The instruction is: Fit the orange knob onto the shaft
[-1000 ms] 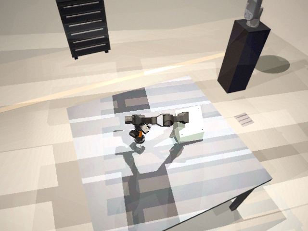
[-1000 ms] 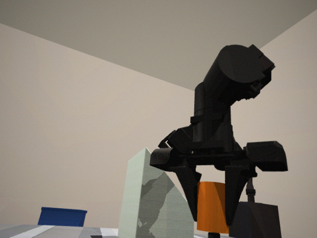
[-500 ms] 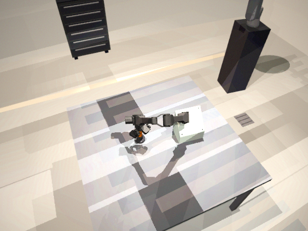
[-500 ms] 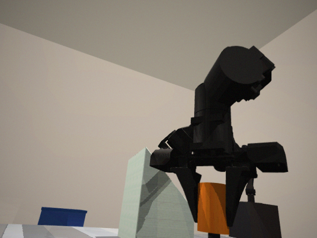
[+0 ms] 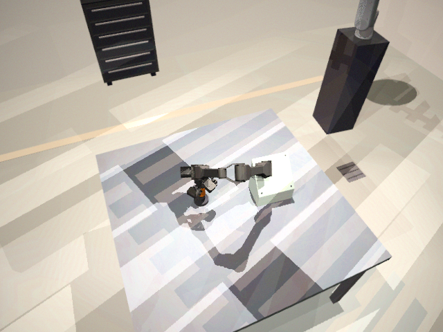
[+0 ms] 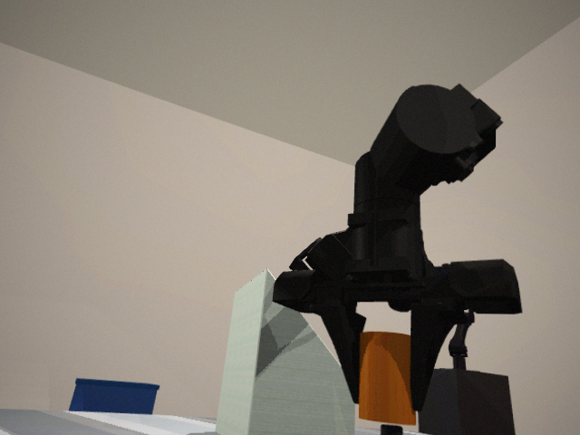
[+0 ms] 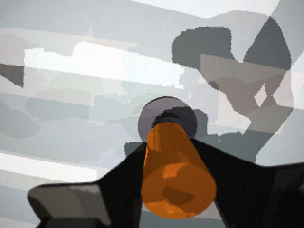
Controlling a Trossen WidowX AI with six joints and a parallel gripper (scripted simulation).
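My gripper tip is now 40 mm above the dark pedestal and 10 mm short of it. From my gripper tip the other things lie so: orange knob (20 mm above).
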